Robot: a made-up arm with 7 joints.
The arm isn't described. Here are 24 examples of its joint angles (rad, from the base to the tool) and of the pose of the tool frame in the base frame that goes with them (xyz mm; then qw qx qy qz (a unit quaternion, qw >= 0)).
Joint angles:
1: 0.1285 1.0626 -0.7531 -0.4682 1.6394 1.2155 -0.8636
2: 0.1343 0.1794 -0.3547 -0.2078 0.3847 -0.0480 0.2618
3: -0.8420 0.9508 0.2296 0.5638 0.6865 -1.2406 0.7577
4: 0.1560 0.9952 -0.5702 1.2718 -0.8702 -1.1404 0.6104
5: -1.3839 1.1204 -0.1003 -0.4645 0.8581 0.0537 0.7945
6: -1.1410 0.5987 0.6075 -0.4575 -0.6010 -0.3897 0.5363
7: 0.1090 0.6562 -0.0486 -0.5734 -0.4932 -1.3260 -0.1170
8: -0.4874 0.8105 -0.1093 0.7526 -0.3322 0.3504 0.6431
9: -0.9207 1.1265 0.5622 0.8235 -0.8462 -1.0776 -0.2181
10: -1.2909 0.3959 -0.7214 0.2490 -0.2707 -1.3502 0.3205
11: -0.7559 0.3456 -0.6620 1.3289 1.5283 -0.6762 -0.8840
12: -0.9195 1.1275 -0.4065 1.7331 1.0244 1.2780 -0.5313
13: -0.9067 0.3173 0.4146 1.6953 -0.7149 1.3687 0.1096
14: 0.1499 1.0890 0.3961 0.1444 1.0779 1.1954 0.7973
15: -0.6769 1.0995 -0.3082 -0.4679 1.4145 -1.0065 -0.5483
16: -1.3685 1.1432 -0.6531 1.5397 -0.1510 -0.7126 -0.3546
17: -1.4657 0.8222 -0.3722 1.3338 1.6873 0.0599 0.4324
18: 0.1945 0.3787 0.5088 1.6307 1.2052 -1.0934 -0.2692
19: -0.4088 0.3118 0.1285 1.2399 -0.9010 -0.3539 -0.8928
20: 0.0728 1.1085 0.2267 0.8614 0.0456 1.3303 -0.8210
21: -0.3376 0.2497 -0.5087 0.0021 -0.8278 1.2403 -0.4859
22: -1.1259 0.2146 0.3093 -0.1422 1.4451 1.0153 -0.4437
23: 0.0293 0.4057 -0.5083 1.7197 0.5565 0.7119 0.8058
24: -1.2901 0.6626 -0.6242 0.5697 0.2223 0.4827 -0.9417
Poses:
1: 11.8 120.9 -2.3 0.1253 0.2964 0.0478 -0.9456
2: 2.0 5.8 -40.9 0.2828 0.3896 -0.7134 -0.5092
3: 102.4 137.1 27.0 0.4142 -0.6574 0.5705 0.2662
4: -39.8 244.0 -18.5 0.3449 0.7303 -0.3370 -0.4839
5: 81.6 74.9 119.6 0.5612 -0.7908 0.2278 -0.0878
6: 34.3 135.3 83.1 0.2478 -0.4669 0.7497 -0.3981
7: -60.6 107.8 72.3 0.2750 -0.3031 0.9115 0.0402
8: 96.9 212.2 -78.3 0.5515 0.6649 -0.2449 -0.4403
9: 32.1 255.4 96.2 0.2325 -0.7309 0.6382 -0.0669
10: 108.4 16.9 44.4 0.4029 -0.1054 0.9055 -0.0814
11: 64.1 61.9 -198.6 0.1499 0.4423 -0.0133 0.8841
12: 26.9 322.6 7.6 0.6996 0.2852 0.5188 -0.4001
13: 77.0 58.0 -196.4 0.9559 -0.2638 -0.0837 -0.0981
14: -3.1 251.2 69.7 0.0329 -0.7582 -0.4711 0.4496
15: 45.8 89.9 -29.6 0.6644 -0.0992 -0.0819 0.7363
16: 190.4 234.0 60.7 0.1586 0.5308 -0.4788 -0.6810
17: 250.7 178.6 2.8 0.2008 -0.6045 -0.1223 0.7611
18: -136.6 79.0 -138.8 0.5298 -0.1614 -0.5182 -0.6517
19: 47.8 155.0 -164.2 0.5692 0.1406 -0.8004 -0.1245
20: -87.0 300.0 -12.9 0.9551 0.1430 0.0429 -0.2559
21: 28.6 -10.7 -126.1 0.5983 -0.4615 -0.4849 -0.4404
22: 149.1 105.6 44.2 0.4022 0.7420 -0.3643 -0.3937
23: -161.8 182.6 -143.0 0.1913 0.1047 0.3612 -0.9066
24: 240.6 74.3 2.0 0.2130 0.1055 -0.4577 -0.8567
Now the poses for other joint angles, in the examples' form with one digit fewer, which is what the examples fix.
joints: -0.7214 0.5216 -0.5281 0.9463 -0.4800 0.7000 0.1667
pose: 126 131 -156 0.692 0.262 -0.296 -0.604
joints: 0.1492 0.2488 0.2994 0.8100 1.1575 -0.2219 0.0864
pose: -64 94 -155 0.389 0.193 -0.271 -0.859
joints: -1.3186 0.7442 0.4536 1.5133 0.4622 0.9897 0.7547
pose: 190 214 -73 0.704 0.590 0.051 -0.393
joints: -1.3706 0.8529 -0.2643 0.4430 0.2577 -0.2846 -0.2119
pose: 190 88 96 0.212 -0.544 0.583 0.565
